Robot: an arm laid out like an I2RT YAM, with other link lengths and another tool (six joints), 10 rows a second.
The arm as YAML. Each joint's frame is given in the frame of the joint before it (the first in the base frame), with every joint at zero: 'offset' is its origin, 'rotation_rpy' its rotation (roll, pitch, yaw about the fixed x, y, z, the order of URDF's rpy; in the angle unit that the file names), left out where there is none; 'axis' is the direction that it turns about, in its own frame. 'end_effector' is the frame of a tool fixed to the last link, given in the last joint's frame.
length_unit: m
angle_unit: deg
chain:
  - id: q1
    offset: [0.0, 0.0, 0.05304]
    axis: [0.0, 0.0, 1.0]
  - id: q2
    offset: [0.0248, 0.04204, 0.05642]
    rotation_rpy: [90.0, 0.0, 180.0]
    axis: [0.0, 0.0, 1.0]
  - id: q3
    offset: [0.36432, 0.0, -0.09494]
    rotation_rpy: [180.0, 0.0, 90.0]
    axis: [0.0, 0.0, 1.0]
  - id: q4
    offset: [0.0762, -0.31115, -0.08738]
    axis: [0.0, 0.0, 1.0]
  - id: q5
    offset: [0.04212, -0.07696, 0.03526]
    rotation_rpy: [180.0, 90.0, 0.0]
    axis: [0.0, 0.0, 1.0]
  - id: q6
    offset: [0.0, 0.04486, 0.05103]
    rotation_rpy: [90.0, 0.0, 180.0]
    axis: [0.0, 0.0, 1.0]
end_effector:
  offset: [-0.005, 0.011, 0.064]
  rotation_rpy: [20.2, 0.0, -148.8]
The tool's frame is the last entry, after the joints.
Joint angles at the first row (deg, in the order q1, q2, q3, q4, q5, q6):
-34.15, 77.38, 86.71, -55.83, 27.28, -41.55
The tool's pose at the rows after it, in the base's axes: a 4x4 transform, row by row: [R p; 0 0 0 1], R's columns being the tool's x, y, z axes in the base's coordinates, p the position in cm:
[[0.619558, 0.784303, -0.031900, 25.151], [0.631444, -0.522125, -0.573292, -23.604], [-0.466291, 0.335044, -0.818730, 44.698], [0, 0, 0, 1]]
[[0.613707, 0.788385, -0.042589, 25.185], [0.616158, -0.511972, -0.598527, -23.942], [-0.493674, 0.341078, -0.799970, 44.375], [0, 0, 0, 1]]
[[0.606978, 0.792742, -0.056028, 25.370], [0.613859, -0.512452, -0.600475, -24.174], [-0.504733, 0.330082, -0.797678, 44.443], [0, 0, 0, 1]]
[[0.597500, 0.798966, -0.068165, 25.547], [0.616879, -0.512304, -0.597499, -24.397], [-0.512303, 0.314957, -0.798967, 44.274], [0, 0, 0, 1]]
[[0.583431, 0.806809, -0.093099, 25.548], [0.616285, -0.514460, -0.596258, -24.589], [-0.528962, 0.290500, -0.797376, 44.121], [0, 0, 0, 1]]
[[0.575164, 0.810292, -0.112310, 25.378], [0.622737, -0.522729, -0.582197, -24.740], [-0.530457, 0.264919, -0.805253, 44.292], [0, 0, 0, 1]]
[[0.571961, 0.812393, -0.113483, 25.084], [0.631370, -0.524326, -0.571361, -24.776], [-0.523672, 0.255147, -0.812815, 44.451], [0, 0, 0, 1]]
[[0.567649, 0.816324, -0.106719, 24.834], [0.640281, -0.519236, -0.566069, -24.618], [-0.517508, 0.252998, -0.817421, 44.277], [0, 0, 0, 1]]
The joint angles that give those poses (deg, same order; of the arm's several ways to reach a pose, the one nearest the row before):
-34.15, 77.03, 85.78, -56.03, 27.34, -42.74
-34.16, 76.74, 84.35, -53.82, 28.73, -44.19
-34.16, 77.43, 85.07, -54.30, 29.25, -44.60
-34.25, 78.08, 85.43, -54.71, 29.37, -45.04
-34.31, 78.72, 85.88, -55.65, 30.08, -45.66
-34.72, 79.49, 87.30, -57.82, 29.88, -45.71
-35.27, 79.53, 87.92, -58.89, 29.02, -45.92
-35.50, 78.97, 87.26, -58.78, 28.23, -46.24

